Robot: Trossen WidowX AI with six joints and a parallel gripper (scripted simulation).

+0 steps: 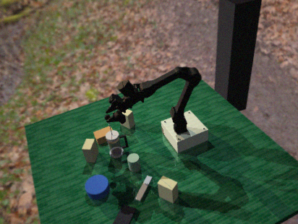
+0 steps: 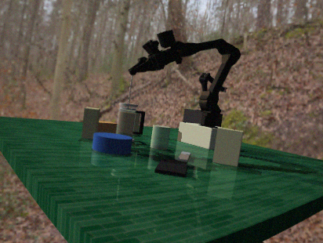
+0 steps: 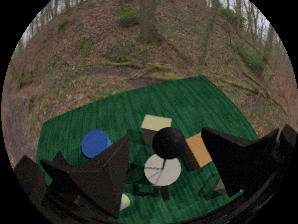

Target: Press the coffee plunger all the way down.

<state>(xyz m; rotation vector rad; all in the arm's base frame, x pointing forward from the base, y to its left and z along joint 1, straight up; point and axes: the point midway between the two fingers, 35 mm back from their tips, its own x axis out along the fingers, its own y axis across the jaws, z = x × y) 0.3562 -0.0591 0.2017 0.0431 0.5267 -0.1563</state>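
Right now the coffee press is 2 cm behind my gripper tip and 14 cm below it. The rest, counted from my gripper tip: pale green cylinder (7 cm behind, 15 cm to the left, 23 cm below); blue disc (14 cm ahead, 21 cm to the left, 25 cm below); grey bar (8 cm behind, 30 cm to the left, 27 cm below).
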